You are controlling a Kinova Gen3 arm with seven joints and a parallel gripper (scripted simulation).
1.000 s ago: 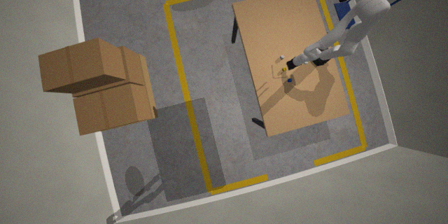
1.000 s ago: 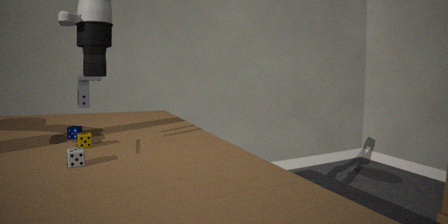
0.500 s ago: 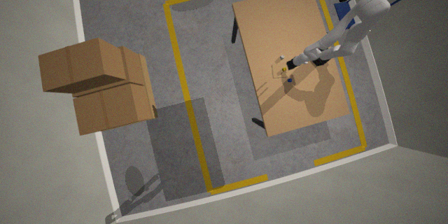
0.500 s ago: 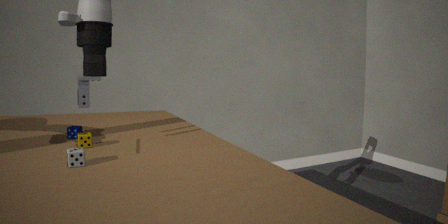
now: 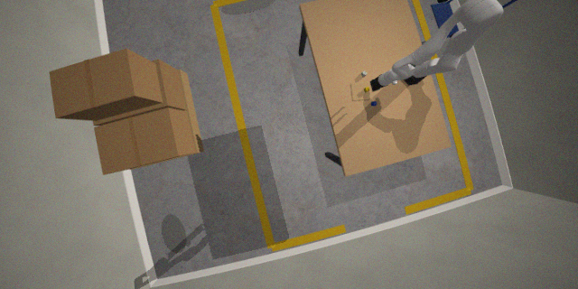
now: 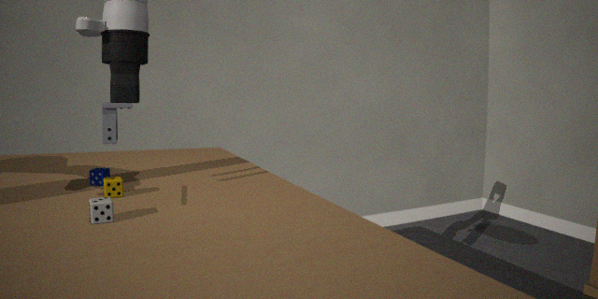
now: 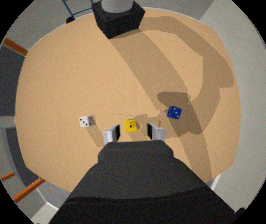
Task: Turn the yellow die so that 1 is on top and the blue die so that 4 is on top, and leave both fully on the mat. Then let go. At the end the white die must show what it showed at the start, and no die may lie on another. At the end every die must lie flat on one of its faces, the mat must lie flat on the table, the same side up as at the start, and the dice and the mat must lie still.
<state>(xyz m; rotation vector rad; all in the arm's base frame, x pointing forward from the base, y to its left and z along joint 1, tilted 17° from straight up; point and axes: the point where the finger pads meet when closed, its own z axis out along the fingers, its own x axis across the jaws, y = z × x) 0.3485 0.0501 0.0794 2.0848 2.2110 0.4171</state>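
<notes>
My gripper is now 11 cm to the right of the blue die, 10 cm above it and 4 cm past it. Also, from my hand: white die (14 cm to the right, 10 cm below); tan mat (11 cm below, 5 cm ahead); yellow die (9 cm below, 1 cm to the right).
</notes>
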